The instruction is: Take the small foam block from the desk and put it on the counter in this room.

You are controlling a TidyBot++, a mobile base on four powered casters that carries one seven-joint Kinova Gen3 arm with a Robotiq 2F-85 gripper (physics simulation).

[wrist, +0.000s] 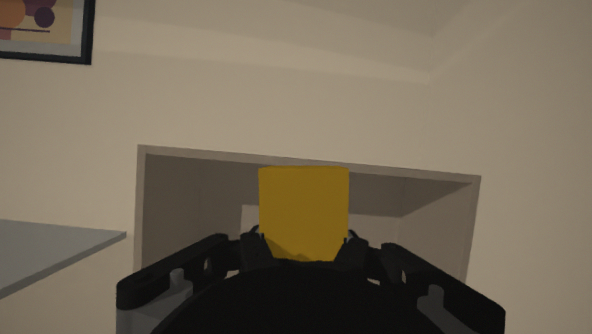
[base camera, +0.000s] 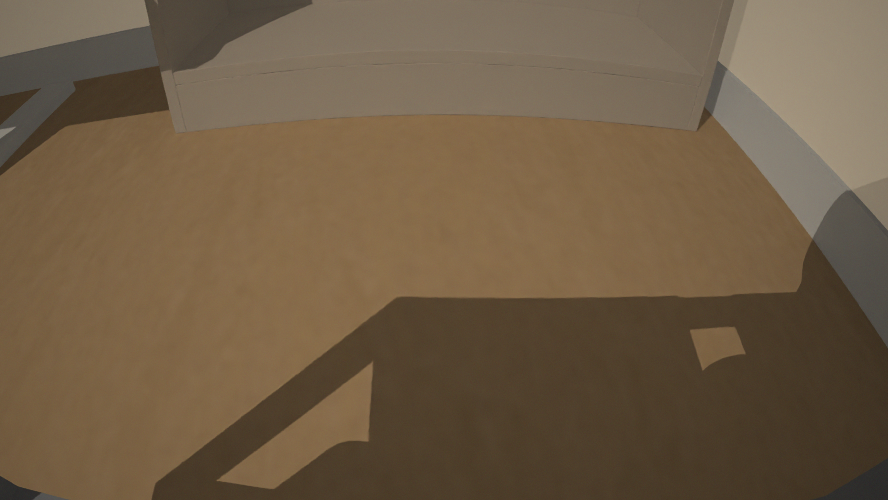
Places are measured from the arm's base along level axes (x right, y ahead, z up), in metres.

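Pixels of known places: gripper, fingertip midpoint: (wrist: 303,232).
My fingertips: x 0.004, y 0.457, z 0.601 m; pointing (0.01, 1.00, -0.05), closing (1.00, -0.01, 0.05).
Behind a point stands the place of what it marks.
The small foam block (wrist: 303,212) @(x 0.002, y 0.420, z 0.629 m) is a yellow block at the middle of the wrist view. My gripper (wrist: 303,232) @(x 0.004, y 0.457, z 0.601 m) is shut on it, with a black finger against its left side and another against its right side. The block is held upright in front of an open shelf unit in the background. Neither the block nor the gripper shows in the base view. A flat grey top (wrist: 45,250) @(x -0.743, y 0.783, z 0.323 m) juts in at the left of the wrist view; I cannot tell whether it is the counter or the desk.
The open beige shelf unit (base camera: 434,93) @(x 0.006, y 0.719, z -0.362 m) (wrist: 140,200) @(x -0.366, y 0.699, z 0.536 m) stands against the wall ahead. A pale floor-level bar (base camera: 37,114) @(x -0.743, y 0.783, z -0.375 m) is at the left of the base view. A wall with a grey baseboard (base camera: 776,167) @(x 0.503, y 0.619, z -0.368 m) runs along the right. A framed picture (wrist: 87,35) @(x -0.859, y 0.963, z 1.057 m) hangs at upper left.
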